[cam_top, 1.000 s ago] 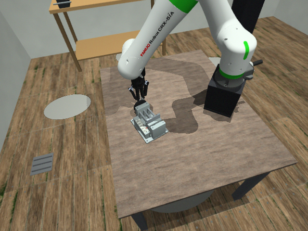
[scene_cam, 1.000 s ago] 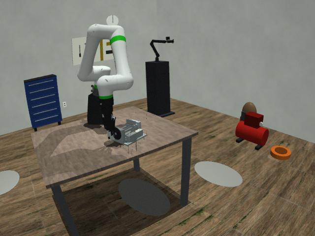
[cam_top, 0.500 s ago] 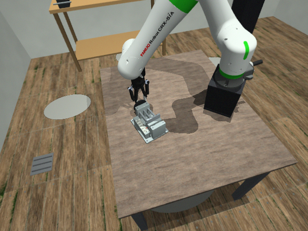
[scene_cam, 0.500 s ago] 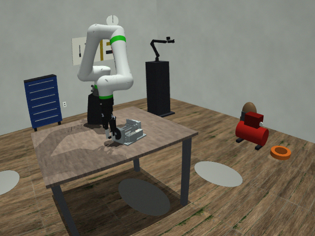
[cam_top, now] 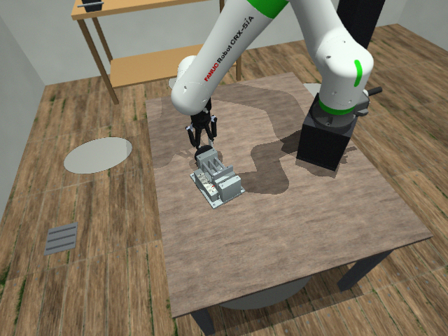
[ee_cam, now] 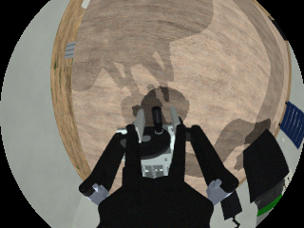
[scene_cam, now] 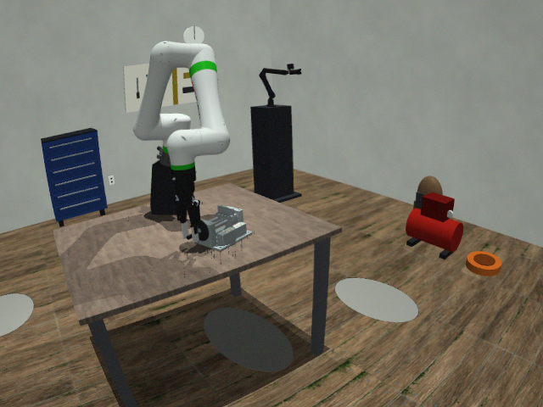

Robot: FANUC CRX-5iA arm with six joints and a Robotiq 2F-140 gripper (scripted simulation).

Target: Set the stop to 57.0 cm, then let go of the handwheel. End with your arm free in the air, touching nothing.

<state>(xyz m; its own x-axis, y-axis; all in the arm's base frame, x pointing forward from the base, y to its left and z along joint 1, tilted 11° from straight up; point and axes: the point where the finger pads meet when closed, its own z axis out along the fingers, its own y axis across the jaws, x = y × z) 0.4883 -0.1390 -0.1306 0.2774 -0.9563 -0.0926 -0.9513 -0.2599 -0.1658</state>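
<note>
Right now the black handwheel is 20 mm to the left of my hand and 10 mm below it.
</note>
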